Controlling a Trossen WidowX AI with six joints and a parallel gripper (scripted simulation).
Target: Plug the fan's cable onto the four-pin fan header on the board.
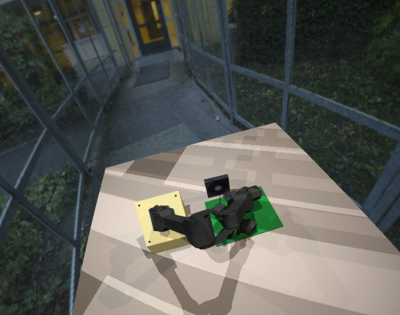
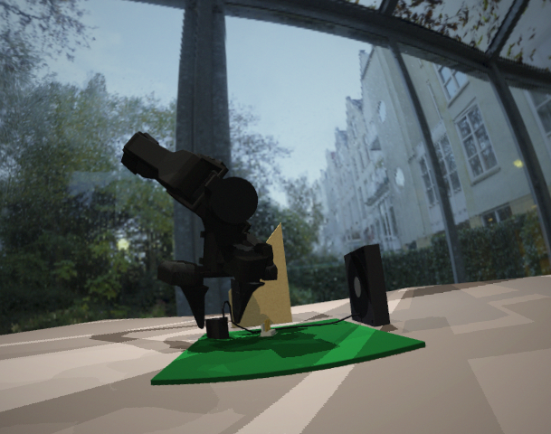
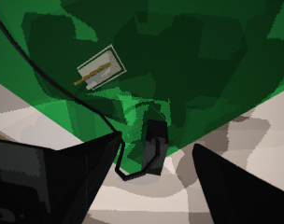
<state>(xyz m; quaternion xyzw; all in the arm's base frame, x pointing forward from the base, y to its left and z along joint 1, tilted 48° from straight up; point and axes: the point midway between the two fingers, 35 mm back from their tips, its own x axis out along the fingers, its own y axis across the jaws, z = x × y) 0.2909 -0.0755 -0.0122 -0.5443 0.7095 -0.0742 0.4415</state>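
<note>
Right now the black plug is 1 cm to the right of my gripper tip and 1 cm behind it. Round my gripper tip: black fan (23 cm to the left, 4 cm above, 3 cm behind); then green board (9 cm to the left, 6 cm ahead, 4 cm below).
</note>
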